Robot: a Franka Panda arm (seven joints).
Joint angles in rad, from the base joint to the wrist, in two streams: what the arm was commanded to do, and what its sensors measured. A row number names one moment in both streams.
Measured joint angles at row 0: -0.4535, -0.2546, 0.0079, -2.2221, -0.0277, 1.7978, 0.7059
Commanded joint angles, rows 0 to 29: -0.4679, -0.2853, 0.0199, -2.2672, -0.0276, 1.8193, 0.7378; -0.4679, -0.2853, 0.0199, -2.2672, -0.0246, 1.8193, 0.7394; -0.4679, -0.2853, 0.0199, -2.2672, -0.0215, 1.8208, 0.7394; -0.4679, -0.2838, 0.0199, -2.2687, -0.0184, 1.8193, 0.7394; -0.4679, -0.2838, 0.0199, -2.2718, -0.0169, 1.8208, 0.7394; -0.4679, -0.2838, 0.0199, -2.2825, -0.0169, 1.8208, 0.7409; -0.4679, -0.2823, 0.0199, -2.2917, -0.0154, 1.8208, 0.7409; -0.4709, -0.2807, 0.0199, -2.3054, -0.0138, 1.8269, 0.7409; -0.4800, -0.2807, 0.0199, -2.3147, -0.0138, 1.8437, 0.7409; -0.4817, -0.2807, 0.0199, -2.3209, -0.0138, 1.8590, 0.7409; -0.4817, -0.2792, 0.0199, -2.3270, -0.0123, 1.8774, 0.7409; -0.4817, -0.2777, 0.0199, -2.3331, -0.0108, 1.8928, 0.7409; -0.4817, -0.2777, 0.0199, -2.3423, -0.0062, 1.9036, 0.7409; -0.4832, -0.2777, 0.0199, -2.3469, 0.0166, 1.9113, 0.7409; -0.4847, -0.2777, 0.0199, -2.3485, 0.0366, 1.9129, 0.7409; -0.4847, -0.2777, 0.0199, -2.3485, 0.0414, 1.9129, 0.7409; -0.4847, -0.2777, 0.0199, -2.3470, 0.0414, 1.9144, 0.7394; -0.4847, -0.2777, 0.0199, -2.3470, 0.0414, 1.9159, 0.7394; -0.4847, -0.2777, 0.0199, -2.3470, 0.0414, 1.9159, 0.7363; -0.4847, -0.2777, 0.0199, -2.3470, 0.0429, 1.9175, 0.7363; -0.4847, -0.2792, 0.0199, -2.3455, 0.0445, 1.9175, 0.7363; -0.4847, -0.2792, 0.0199, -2.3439, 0.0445, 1.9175, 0.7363; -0.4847, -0.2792, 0.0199, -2.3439, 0.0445, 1.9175, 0.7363; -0.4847, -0.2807, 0.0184, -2.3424, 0.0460, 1.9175, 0.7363; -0.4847, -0.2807, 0.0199, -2.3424, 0.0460, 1.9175, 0.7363; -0.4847, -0.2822, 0.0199, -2.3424, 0.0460, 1.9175, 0.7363; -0.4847, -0.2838, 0.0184, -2.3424, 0.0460, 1.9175, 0.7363; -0.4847, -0.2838, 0.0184, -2.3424, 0.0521, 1.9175, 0.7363; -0.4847, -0.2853, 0.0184, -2.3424, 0.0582, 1.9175, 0.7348; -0.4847, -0.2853, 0.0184, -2.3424, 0.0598, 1.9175, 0.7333
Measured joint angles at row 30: -0.4730, -0.2678, 0.0079, -2.3259, 0.0355, 1.8882, 0.7266
